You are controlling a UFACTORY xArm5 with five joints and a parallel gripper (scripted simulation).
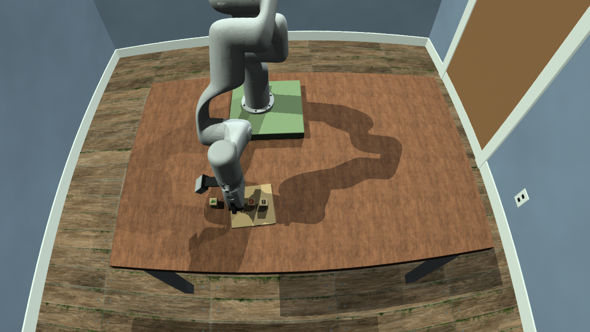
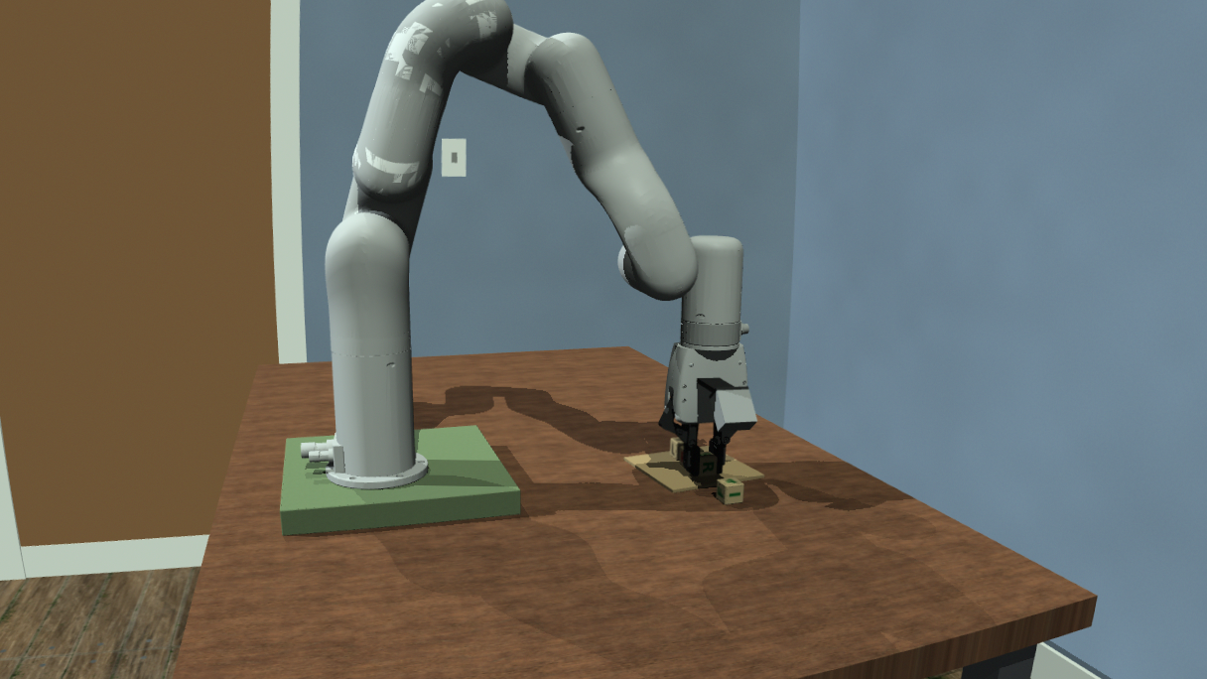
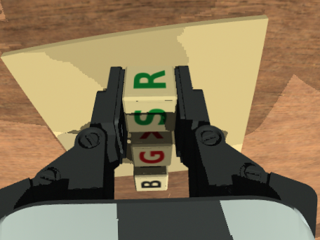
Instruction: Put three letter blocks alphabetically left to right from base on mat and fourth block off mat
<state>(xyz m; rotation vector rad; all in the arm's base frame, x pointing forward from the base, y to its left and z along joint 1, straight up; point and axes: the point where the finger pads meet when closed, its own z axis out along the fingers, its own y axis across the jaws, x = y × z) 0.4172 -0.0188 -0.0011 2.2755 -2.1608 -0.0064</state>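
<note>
My gripper is now 4 cm to the right of the tan mat and 3 cm above it. From my hand the other things lie so: cream block 8 cm to the right, 2 cm below.
</note>
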